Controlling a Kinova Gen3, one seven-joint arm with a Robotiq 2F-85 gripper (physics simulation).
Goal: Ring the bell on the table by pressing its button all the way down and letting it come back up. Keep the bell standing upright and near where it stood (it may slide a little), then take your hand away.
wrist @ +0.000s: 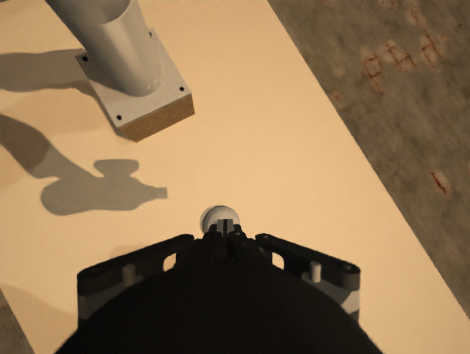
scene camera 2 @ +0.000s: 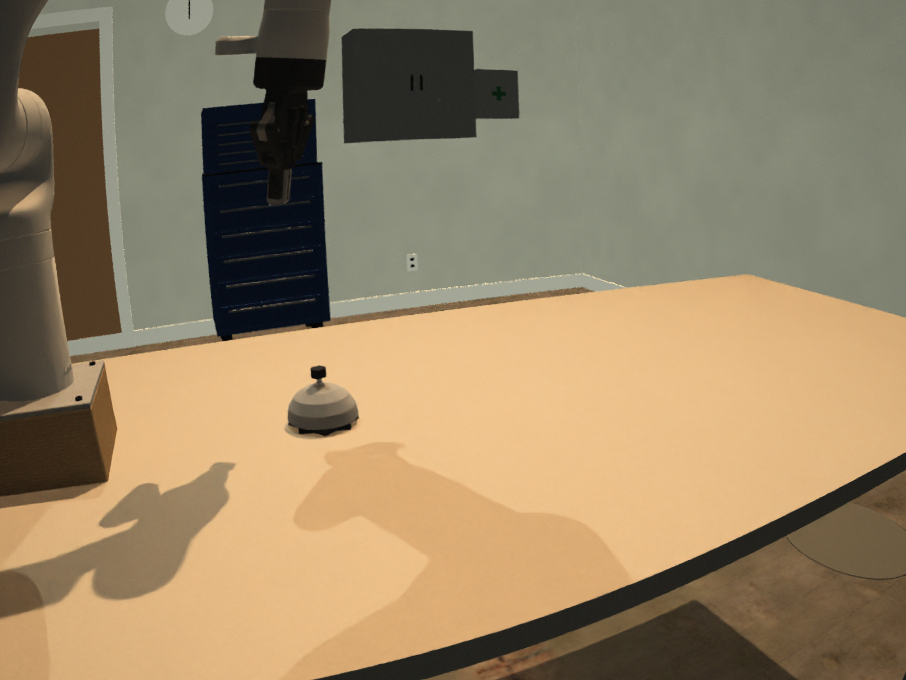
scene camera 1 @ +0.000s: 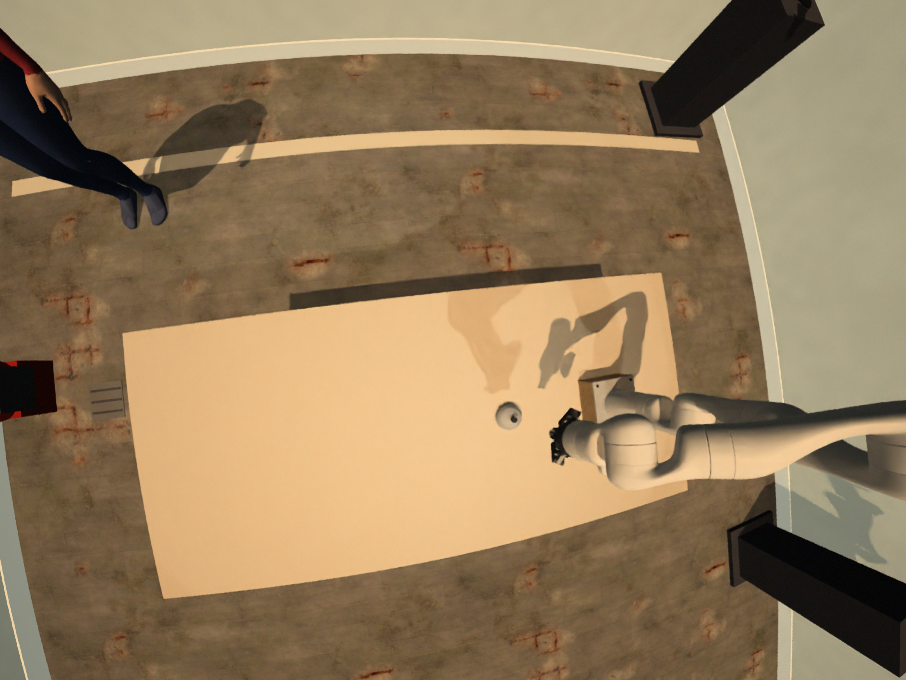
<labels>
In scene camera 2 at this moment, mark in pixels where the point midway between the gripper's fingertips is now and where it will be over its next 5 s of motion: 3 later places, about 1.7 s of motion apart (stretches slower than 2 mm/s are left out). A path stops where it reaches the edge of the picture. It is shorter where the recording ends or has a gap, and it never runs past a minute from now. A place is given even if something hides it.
The gripper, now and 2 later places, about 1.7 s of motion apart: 277, 203; 280, 332; 326, 370
</labels>
